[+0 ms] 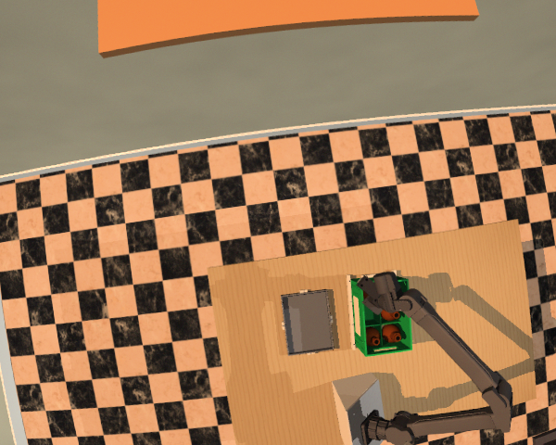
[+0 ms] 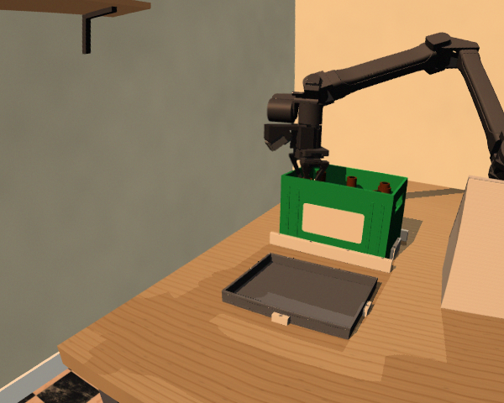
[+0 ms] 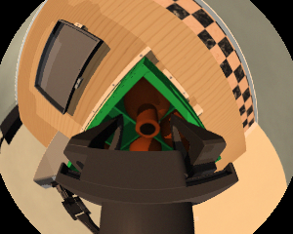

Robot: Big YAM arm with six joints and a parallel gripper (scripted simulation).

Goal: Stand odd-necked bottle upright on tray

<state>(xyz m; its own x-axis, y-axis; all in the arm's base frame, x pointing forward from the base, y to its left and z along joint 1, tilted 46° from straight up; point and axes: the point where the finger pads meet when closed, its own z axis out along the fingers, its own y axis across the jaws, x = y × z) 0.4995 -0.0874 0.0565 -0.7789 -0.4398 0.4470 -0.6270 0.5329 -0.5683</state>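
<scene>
Right now my hand is 90 mm past the green crate, 70 mm above it and 30 mm to the left of it. From my hand the other things lie so: dark grey tray (250 mm to the left, 140 mm below, 90 mm behind).
</scene>
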